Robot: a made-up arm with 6 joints. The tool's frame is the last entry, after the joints.
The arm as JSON. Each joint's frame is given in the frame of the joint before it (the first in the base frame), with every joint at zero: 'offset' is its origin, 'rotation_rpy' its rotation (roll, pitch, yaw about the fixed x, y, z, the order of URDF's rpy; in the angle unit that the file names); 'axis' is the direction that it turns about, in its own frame. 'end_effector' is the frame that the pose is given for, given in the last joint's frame.
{
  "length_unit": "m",
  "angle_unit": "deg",
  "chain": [
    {
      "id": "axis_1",
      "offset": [
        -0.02,
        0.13,
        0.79
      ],
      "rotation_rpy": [
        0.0,
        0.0,
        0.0
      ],
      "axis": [
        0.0,
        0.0,
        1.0
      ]
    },
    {
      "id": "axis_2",
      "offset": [
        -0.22,
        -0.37,
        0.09
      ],
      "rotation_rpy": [
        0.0,
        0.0,
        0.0
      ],
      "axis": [
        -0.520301,
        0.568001,
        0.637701
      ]
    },
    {
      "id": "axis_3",
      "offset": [
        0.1,
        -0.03,
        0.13
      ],
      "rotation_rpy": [
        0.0,
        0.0,
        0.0
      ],
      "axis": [
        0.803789,
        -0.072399,
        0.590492
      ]
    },
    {
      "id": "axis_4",
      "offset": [
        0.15,
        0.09,
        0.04
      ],
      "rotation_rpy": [
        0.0,
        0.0,
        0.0
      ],
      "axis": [
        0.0,
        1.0,
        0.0
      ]
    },
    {
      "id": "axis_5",
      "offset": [
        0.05,
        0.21,
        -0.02
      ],
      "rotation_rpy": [
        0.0,
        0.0,
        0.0
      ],
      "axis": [
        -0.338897,
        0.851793,
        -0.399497
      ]
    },
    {
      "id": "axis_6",
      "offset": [
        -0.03,
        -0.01,
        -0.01
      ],
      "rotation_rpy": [
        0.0,
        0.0,
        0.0
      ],
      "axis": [
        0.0,
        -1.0,
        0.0
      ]
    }
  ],
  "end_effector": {
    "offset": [
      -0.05,
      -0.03,
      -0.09
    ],
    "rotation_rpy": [
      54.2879,
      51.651,
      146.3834
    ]
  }
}
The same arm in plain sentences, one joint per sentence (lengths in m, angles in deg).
The arm has six revolute joints in a row. What follows holds with every joint at zero, and every direction is one of the base frame's.
Joint 1 sits 0.02 m along -x and 0.13 m along +y and 0.79 m along +z from the base frame's origin and rotates about +z.
Joint 2 sits 0.22 m along -x and 0.37 m along -y and 0.09 m along +z from joint 1 and rotates about the direction (-0.520301, 0.568001, 0.637701).
Joint 3 sits 0.1 m along +x and 0.03 m along -y and 0.13 m along +z from joint 2 and rotates about the direction (0.803789, -0.072399, 0.590492).
Joint 4 sits 0.15 m along +x and 0.09 m along +y and 0.04 m along +z from joint 3 and rotates about +y.
Joint 5 sits 0.05 m along +x and 0.21 m along +y and 0.02 m along -z from joint 4 and rotates about the direction (-0.338897, 0.851793, -0.399497).
Joint 6 sits 0.03 m along -x and 0.01 m along -y and 0.01 m along -z from joint 5 and rotates about -y.
The tool frame, which is the frame that the pose is given for, sits 0.05 m along -x and 0.03 m along -y and 0.09 m along -z from joint 6; its axes are the base frame's turned by roll 54.29, pitch 51.65 and yaw 146.38 deg (as in URDF: about the fixed x, then y, then z).

